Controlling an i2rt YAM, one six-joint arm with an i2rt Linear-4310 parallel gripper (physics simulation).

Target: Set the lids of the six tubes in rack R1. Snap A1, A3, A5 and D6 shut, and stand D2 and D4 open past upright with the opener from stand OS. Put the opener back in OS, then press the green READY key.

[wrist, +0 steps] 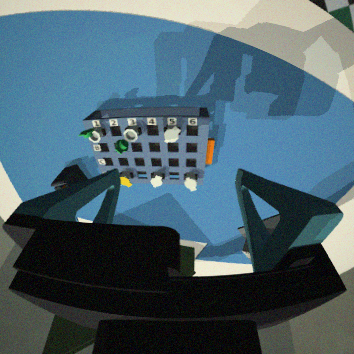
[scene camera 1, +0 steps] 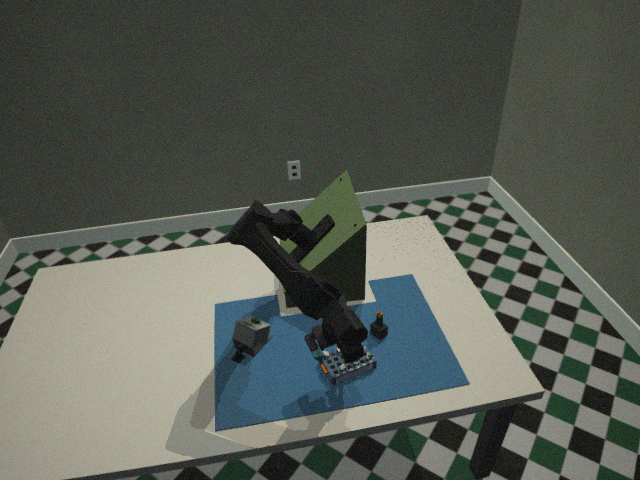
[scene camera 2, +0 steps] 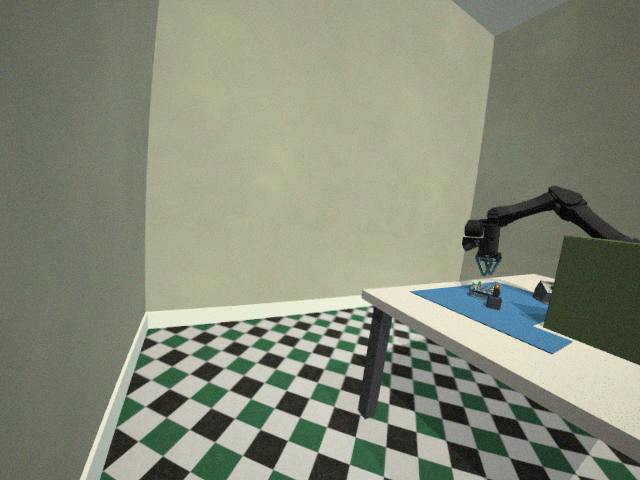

Labels:
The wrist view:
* my gripper
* blue mat
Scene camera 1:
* grey box with green button
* blue mat
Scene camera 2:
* blue mat

